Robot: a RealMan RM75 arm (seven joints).
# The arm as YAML. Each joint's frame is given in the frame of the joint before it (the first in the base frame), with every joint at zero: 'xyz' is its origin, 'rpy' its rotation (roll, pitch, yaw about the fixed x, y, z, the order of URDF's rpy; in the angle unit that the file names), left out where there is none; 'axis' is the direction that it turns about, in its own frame. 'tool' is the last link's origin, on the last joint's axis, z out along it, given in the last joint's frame.
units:
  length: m
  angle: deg
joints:
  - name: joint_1
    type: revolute
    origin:
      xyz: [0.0, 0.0, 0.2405]
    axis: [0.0, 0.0, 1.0]
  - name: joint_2
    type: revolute
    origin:
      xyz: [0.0, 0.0, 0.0]
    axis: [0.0, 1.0, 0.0]
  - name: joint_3
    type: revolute
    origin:
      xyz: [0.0, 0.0, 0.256]
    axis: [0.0, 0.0, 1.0]
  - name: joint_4
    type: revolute
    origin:
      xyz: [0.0, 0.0, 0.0]
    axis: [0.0, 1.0, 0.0]
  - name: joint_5
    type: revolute
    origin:
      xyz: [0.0, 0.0, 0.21]
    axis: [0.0, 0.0, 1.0]
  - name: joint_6
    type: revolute
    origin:
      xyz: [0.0, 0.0, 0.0]
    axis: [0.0, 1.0, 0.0]
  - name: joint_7
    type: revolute
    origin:
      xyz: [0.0, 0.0, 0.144]
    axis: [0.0, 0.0, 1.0]
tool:
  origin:
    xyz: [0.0, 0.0, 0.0]
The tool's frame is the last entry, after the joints.
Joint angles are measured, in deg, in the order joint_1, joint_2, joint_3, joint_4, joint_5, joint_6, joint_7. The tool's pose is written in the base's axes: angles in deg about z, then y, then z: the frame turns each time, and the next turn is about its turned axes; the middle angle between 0 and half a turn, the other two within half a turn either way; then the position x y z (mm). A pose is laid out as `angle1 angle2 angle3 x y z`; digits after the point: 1 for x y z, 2 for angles.
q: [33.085 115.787 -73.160 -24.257 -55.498 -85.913 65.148]
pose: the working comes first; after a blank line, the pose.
Where each joint sits with the arm in this pose, in the base's axes (m; each line is computed from the numbers above, not from the rounded line before):
joint_1: 0.0000 0.0000 0.2405
joint_2: 0.0000 0.0000 0.2405
joint_3: 0.1931 0.1258 0.1291
joint_4: 0.1931 0.1258 0.1291
joint_5: 0.3016 0.2951 0.0683
joint_6: 0.3016 0.2951 0.0683
joint_7: 0.1908 0.3533 -0.0027
the tool: 0.1908 0.3533 -0.0027

152.28 119.58 -7.81 190.8 353.3 -2.7
